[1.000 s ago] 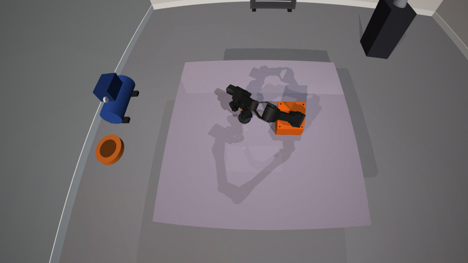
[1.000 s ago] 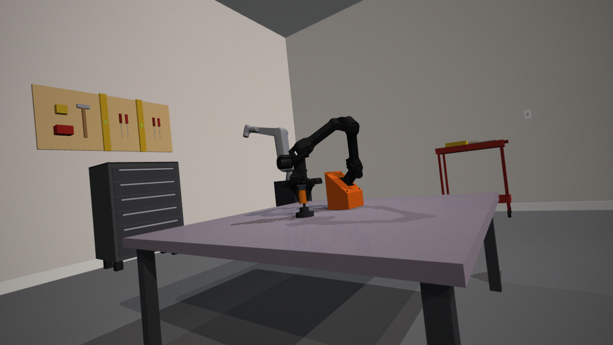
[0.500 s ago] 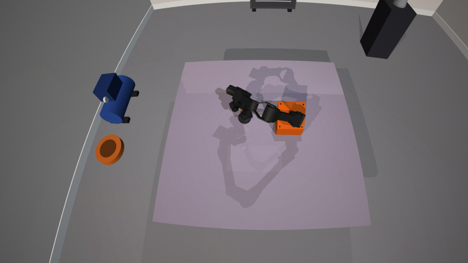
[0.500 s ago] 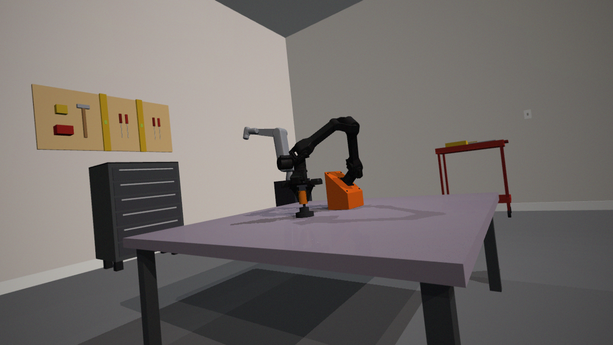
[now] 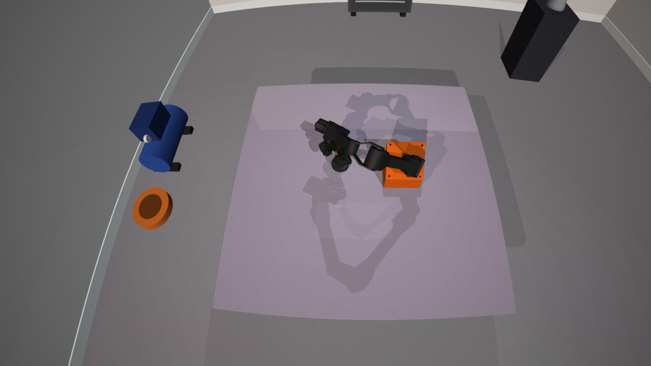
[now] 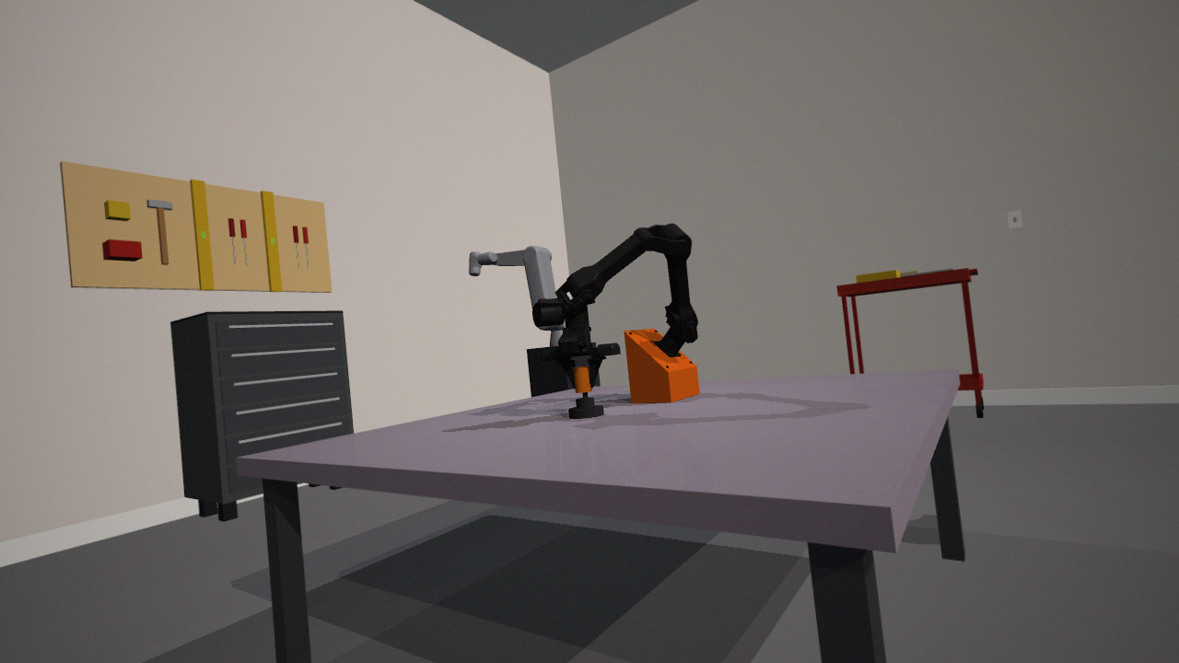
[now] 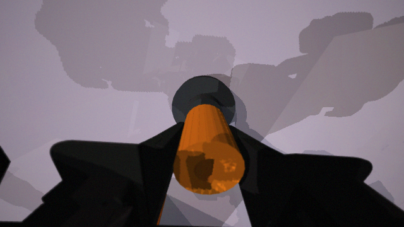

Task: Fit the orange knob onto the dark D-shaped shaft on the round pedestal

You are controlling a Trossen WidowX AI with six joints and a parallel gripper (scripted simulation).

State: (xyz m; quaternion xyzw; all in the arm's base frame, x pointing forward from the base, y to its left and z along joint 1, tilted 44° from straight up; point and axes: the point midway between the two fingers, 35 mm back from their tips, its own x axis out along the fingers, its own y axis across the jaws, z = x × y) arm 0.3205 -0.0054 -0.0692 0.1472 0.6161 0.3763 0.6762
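Now: gripper tip 40 mm above the short shaft. Round my gripper tip: orange knob (20 mm above).
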